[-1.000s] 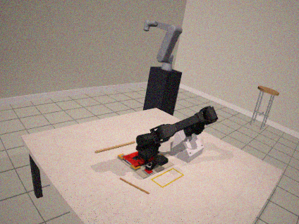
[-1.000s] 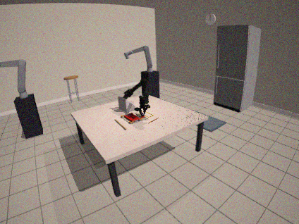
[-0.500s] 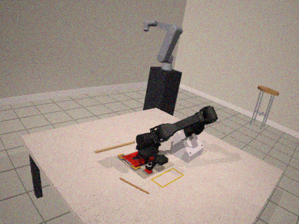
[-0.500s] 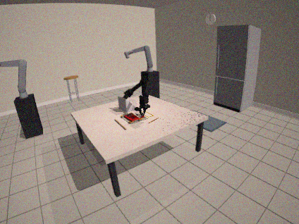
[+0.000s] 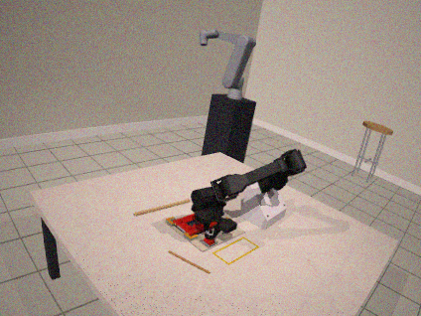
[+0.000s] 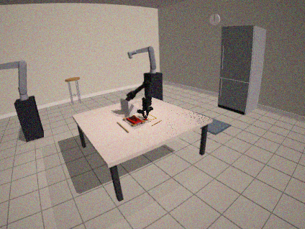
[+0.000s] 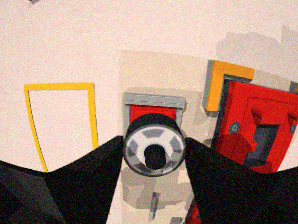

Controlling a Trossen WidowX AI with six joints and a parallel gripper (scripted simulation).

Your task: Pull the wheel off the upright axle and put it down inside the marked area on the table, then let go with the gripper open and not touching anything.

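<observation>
My gripper tip is now 1 cm above the hub.
</observation>
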